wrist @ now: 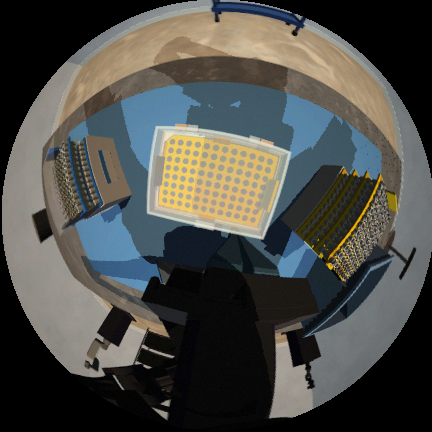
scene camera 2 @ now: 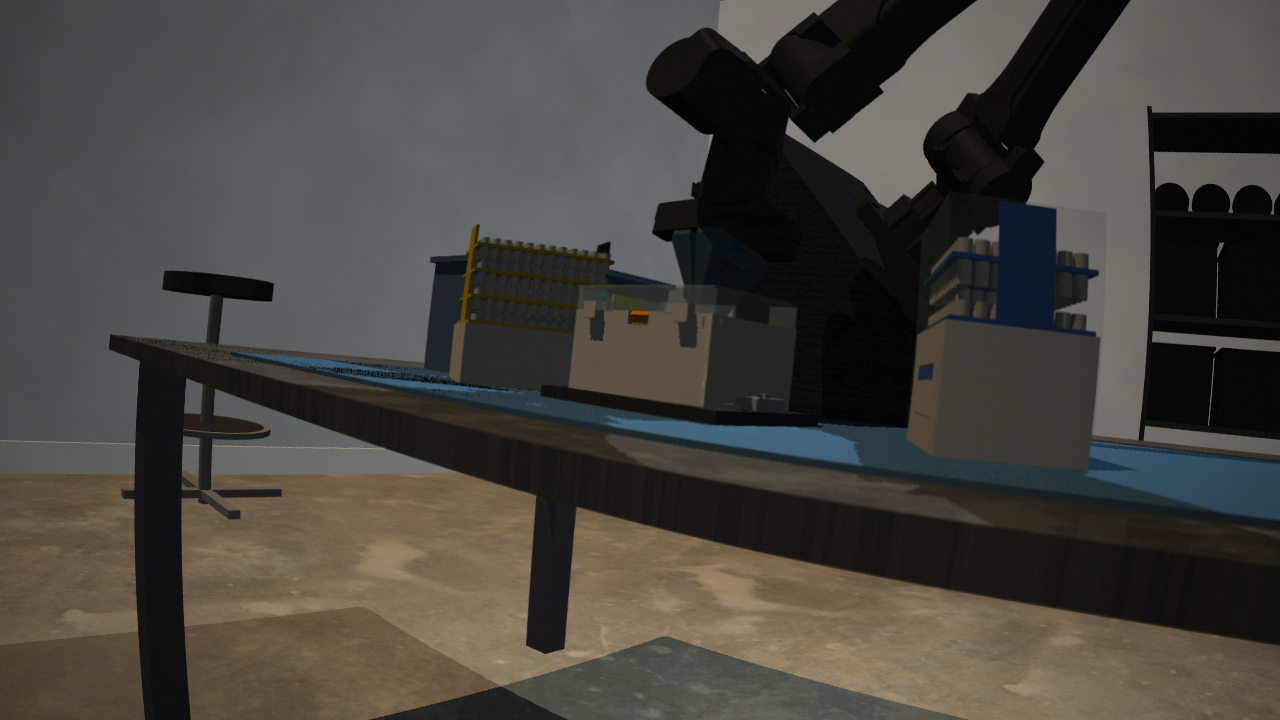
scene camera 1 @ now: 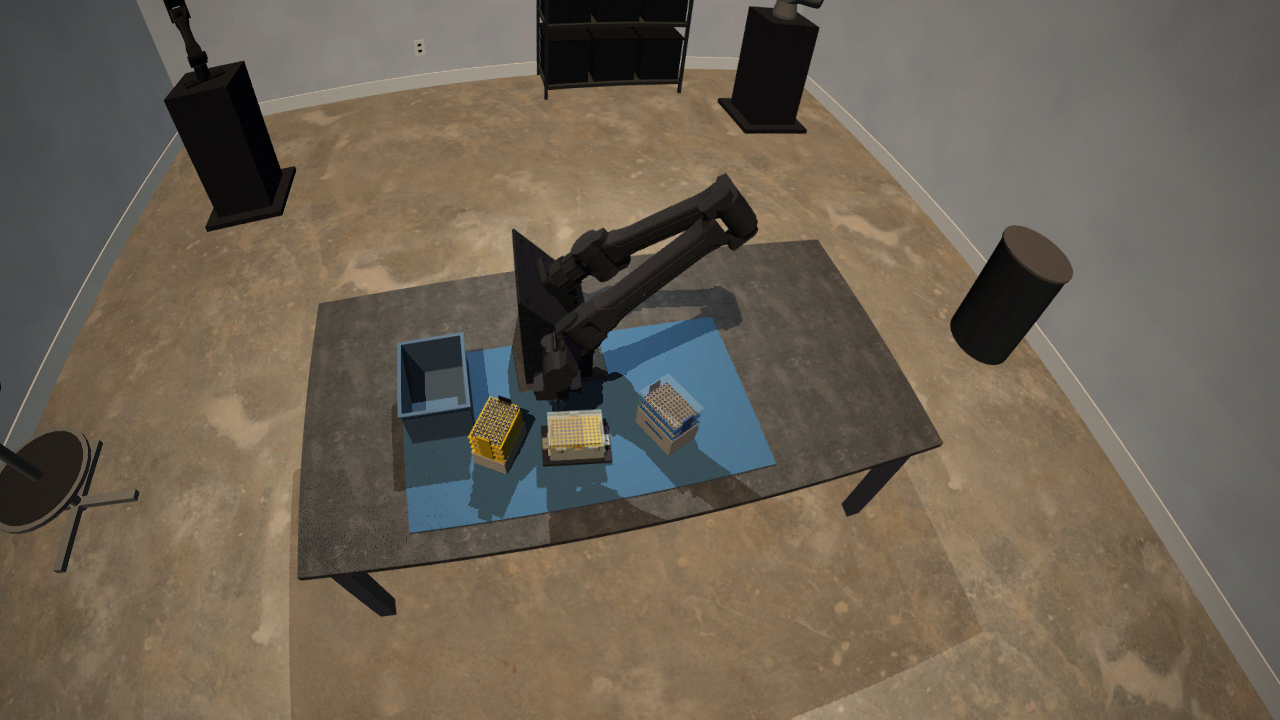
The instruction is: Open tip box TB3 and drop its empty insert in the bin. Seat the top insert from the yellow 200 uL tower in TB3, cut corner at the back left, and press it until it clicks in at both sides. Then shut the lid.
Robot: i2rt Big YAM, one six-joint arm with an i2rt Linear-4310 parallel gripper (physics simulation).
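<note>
Tip box TB3 [scene camera 1: 575,435] [scene camera 2: 680,356] [wrist: 217,181] stands in the middle of the blue mat [scene camera 1: 716,429] [wrist: 132,116]. Its clear lid lies flat over it. A yellow insert with empty holes shows through the lid. The yellow 200 uL tower [scene camera 1: 495,432] [scene camera 2: 527,286] [wrist: 342,217] stands to its left in scene camera 1. The blue bin [scene camera 1: 402,376] [scene camera 2: 445,300] [wrist: 354,282] is beyond that tower. My gripper [scene camera 1: 562,383] [scene camera 2: 716,255] [wrist: 232,230] is shut and empty. It hangs just behind the box's rear edge, above lid height.
A blue tip tower [scene camera 1: 669,412] [scene camera 2: 1002,357] [wrist: 84,177] on a grey base stands right of the box. The arm's dark base [scene camera 1: 533,313] rises behind the mat. The table [scene camera 1: 823,357] carries everything; a stool [scene camera 2: 216,286] stands off its left end.
</note>
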